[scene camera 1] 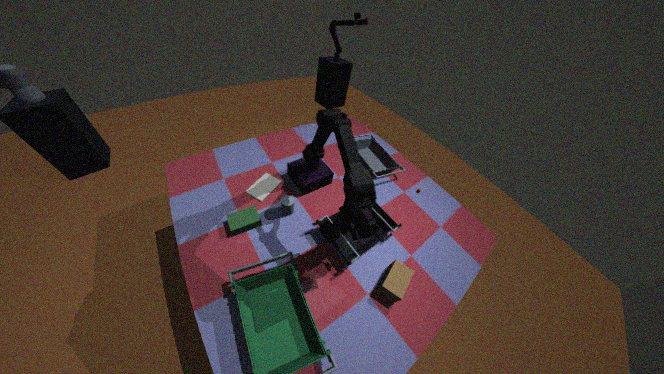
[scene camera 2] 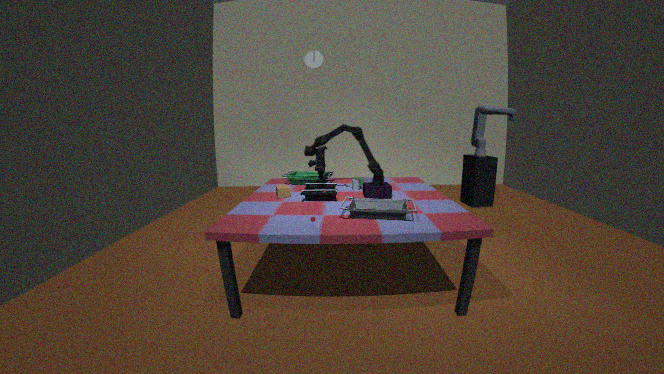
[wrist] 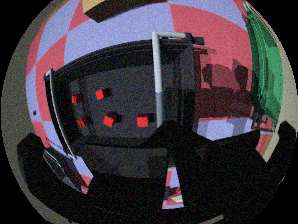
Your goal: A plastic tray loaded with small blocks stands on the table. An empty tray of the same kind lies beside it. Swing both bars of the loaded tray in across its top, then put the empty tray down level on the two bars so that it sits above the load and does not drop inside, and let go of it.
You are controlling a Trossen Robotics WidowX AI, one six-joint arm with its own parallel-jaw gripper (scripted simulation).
Labels:
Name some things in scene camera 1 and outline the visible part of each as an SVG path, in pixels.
A tan box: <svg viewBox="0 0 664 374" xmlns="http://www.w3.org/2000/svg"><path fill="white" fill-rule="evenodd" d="M398 259L389 265L388 270L376 289L394 303L403 298L414 273L411 268L399 262Z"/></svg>

